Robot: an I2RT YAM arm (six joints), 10 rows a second.
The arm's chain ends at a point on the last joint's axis. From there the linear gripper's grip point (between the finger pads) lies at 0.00 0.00 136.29 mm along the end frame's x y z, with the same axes.
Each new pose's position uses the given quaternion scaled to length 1; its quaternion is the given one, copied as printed.
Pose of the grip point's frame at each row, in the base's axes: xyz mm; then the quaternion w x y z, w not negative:
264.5 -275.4 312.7 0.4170 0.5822 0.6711 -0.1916
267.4 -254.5 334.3 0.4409 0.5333 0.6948 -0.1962
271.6 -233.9 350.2 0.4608 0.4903 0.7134 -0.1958
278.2 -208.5 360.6 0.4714 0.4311 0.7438 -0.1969
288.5 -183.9 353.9 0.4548 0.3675 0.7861 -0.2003
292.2 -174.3 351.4 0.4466 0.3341 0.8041 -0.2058
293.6 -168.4 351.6 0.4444 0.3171 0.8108 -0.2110
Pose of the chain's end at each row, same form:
218.6 -174.2 391.6 0.4170 0.5822 0.6711 -0.1916
212.4 -153.3 407.1 0.4409 0.5333 0.6948 -0.1962
208.2 -134.2 418.2 0.4608 0.4903 0.7134 -0.1958
205.8 -113.2 425.8 0.4714 0.4311 0.7438 -0.1969
211.1 -95.4 422.9 0.4548 0.3675 0.7861 -0.2003
213.1 -88.5 421.8 0.4466 0.3341 0.8041 -0.2058
213.6 -83.4 421.9 0.4444 0.3171 0.8108 -0.2110

